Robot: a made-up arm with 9 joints. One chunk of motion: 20 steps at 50 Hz.
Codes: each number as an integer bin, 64 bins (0 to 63) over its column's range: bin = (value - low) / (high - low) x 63, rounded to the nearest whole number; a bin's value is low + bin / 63 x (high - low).
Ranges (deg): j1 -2.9..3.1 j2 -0.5..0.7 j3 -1.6..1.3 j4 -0.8..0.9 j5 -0.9..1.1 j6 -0.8..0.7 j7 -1..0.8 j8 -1.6..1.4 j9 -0.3..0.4
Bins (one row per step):
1: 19 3 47 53 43 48 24 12 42
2: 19 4 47 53 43 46 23 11 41
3: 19 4 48 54 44 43 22 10 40
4: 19 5 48 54 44 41 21 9 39
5: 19 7 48 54 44 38 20 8 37
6: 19 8 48 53 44 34 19 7 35
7: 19 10 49 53 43 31 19 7 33
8: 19 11 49 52 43 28 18 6 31
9: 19 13 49 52 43 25 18 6 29
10: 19 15 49 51 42 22 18 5 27
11: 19 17 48 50 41 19 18 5 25
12: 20 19 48 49 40 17 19 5 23
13: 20 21 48 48 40 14 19 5 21
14: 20 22 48 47 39 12 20 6 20
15: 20 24 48 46 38 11 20 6 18
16: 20 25 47 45 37 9 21 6 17
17: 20 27 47 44 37 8 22 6 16
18: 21 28 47 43 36 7 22 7 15
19: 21 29 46 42 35 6 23 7 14
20: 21 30 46 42 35 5 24 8 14
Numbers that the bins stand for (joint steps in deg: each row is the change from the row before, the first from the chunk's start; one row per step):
1: -1.090 -0.443 0.563 0.630 0.465 0.343 -0.314 -1.029 0.167
2: -1.090 -0.424 0.563 0.630 0.465 0.295 -0.343 -1.076 0.156
3: -1.090 -0.424 0.610 0.657 0.497 0.224 -0.371 -1.124 0.144
4: -1.090 -0.405 0.610 0.657 0.497 0.176 -0.400 -1.171 0.133
5: -1.090 -0.367 0.610 0.657 0.497 0.105 -0.429 -1.219 0.111
6: -1.090 -0.348 0.610 0.630 0.497 0.010 -0.457 -1.267 0.089
7: -1.090 -0.310 0.656 0.630 0.465 -0.062 -0.457 -1.267 0.067
8: -1.090 -0.290 0.656 0.603 0.465 -0.133 -0.486 -1.314 0.044
9: -1.090 -0.252 0.656 0.603 0.465 -0.205 -0.486 -1.314 0.022
10: -1.090 -0.214 0.656 0.576 0.433 -0.276 -0.486 -1.362 0.000
11: -1.090 -0.176 0.610 0.549 0.402 -0.348 -0.486 -1.362 -0.022
12: -0.995 -0.138 0.610 0.522 0.370 -0.395 -0.457 -1.362 -0.044
13: -0.995 -0.100 0.610 0.495 0.370 -0.467 -0.457 -1.362 -0.067
14: -0.995 -0.081 0.610 0.468 0.338 -0.514 -0.429 -1.314 -0.078
15: -0.995 -0.043 0.610 0.441 0.306 -0.538 -0.429 -1.314 -0.100
16: -0.995 -0.024 0.563 0.414 0.275 -0.586 -0.400 -1.314 -0.111
17: -0.995 0.014 0.563 0.387 0.275 -0.610 -0.371 -1.314 -0.122
18: -0.900 0.033 0.563 0.360 0.243 -0.633 -0.371 -1.267 -0.133
19: -0.900 0.052 0.517 0.333 0.211 -0.657 -0.343 -1.267 -0.144
20: -0.900 0.071 0.517 0.333 0.211 -0.681 -0.314 -1.219 -0.144

